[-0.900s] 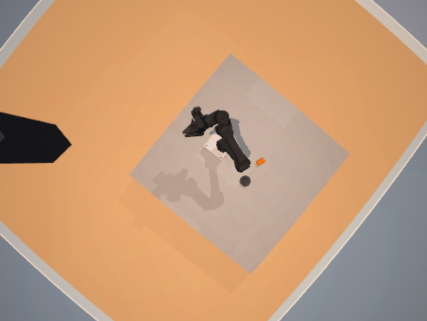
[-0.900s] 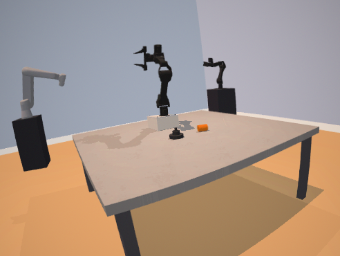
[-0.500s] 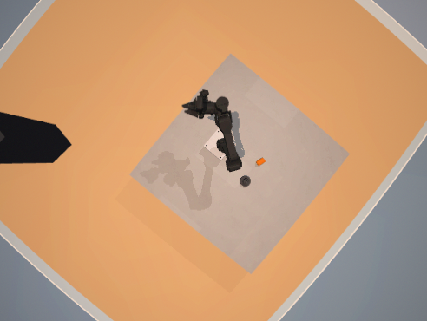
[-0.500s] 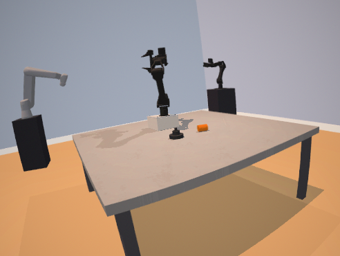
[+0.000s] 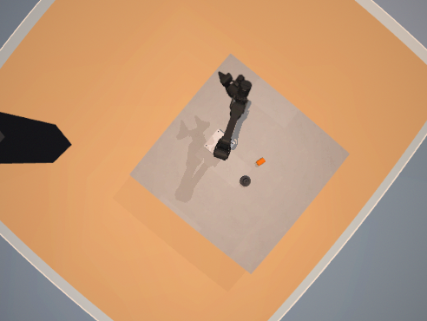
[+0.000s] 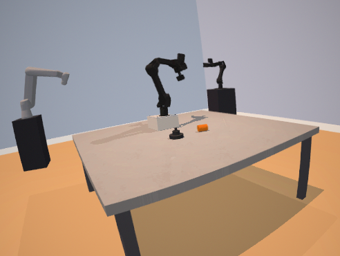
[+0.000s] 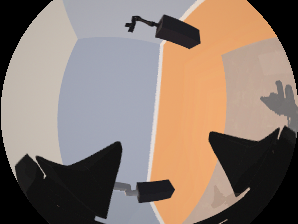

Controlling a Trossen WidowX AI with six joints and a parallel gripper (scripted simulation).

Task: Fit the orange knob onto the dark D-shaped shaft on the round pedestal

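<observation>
Right now the orange knob is 58 cm ahead of my gripper tip, 8 cm to the right of it and 38 cm below it. The rest, counted from my gripper tip: round pedestal: 62 cm ahead, 27 cm to the right, 37 cm below.
</observation>
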